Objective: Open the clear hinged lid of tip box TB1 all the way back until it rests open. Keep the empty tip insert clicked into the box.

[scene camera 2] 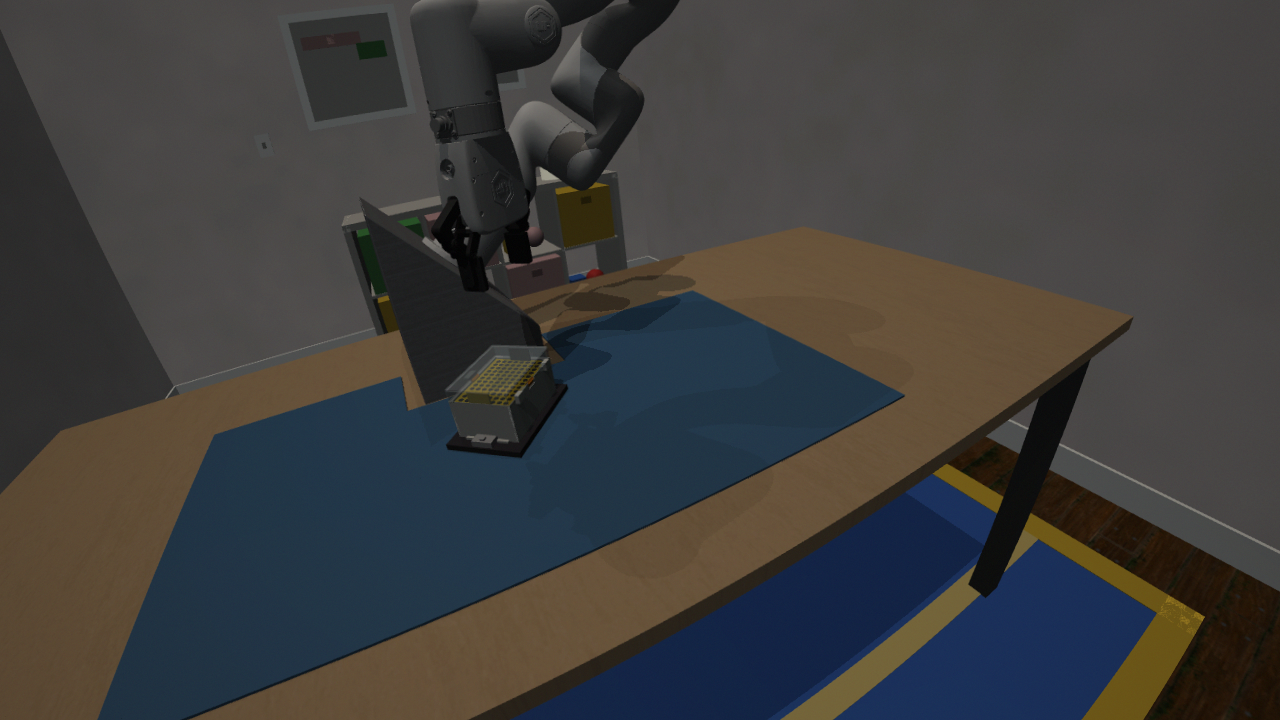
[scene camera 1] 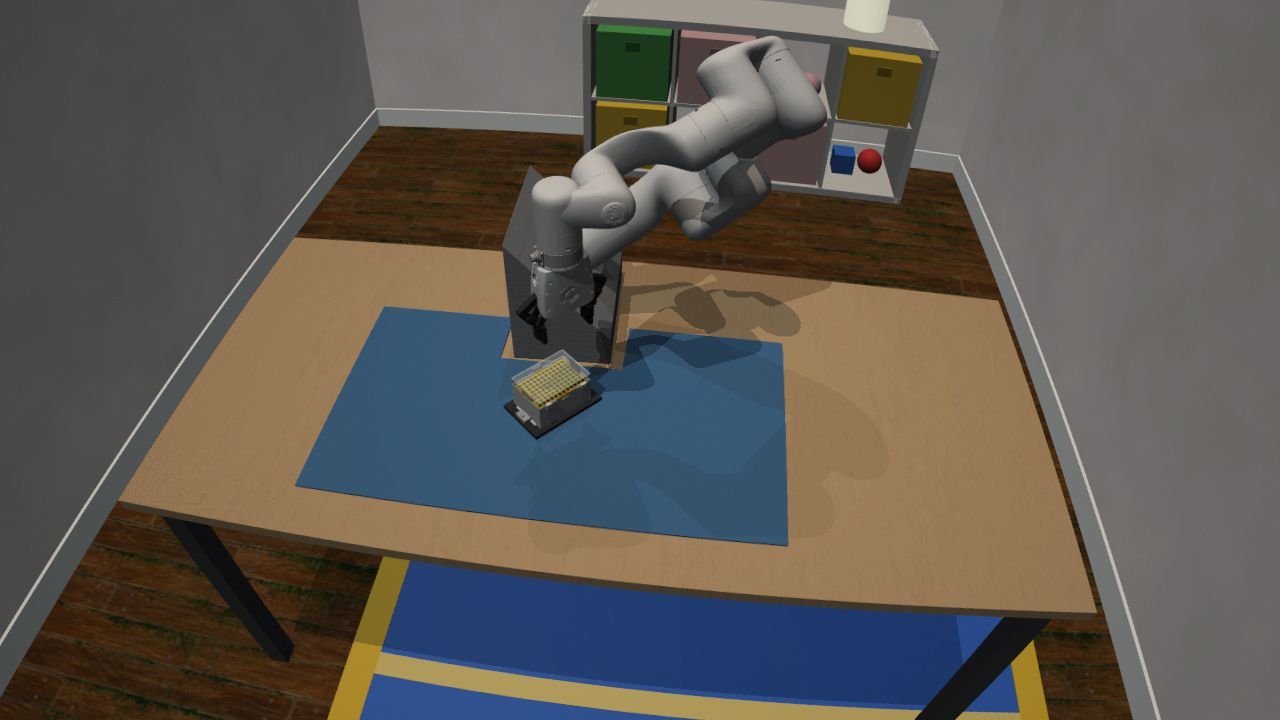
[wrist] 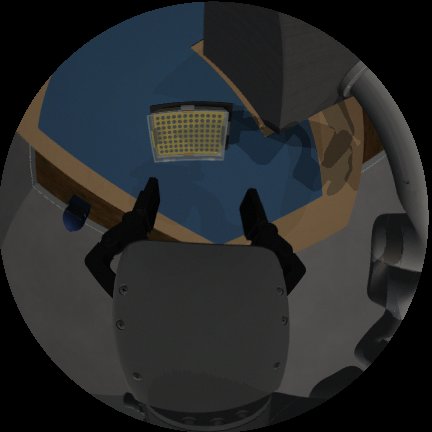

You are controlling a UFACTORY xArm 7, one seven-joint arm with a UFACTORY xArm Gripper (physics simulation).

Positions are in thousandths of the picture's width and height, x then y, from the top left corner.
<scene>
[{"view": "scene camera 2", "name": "my gripper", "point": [391,384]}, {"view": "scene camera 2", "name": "clear hinged lid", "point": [392,516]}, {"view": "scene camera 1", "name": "clear hinged lid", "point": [429,528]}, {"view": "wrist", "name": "my gripper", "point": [466,446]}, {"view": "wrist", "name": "clear hinged lid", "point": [434,311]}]
</scene>
